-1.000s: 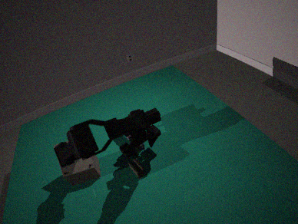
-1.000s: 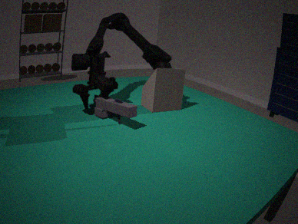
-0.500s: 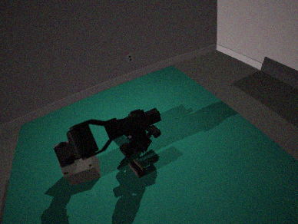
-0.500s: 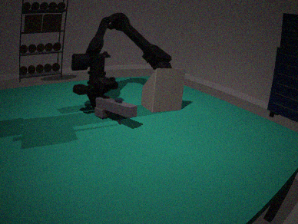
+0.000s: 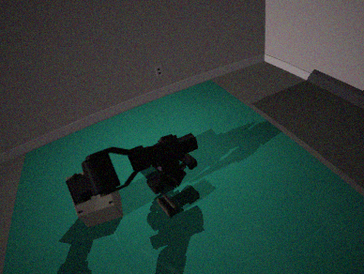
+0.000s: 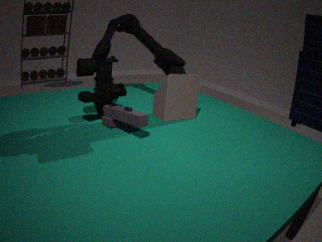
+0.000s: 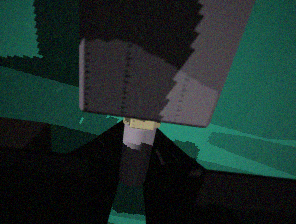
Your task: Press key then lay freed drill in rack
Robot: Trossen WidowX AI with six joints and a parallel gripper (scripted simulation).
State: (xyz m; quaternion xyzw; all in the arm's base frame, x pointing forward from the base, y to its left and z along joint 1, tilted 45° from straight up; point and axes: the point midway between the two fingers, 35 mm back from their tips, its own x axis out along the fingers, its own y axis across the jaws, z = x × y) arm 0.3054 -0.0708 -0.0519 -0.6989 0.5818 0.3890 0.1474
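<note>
The drill lies 20 mm behind my gripper tip, 50 mm to the left of it and 40 mm above it. From my gripper tip the other things lie so: grey housing: 40 mm behind, 110 mm to the left, 30 mm above; then dark brown block: 50 mm behind, 70 mm to the right; then small dark key: 50 mm behind, 130 mm to the left, 40 mm above.
</note>
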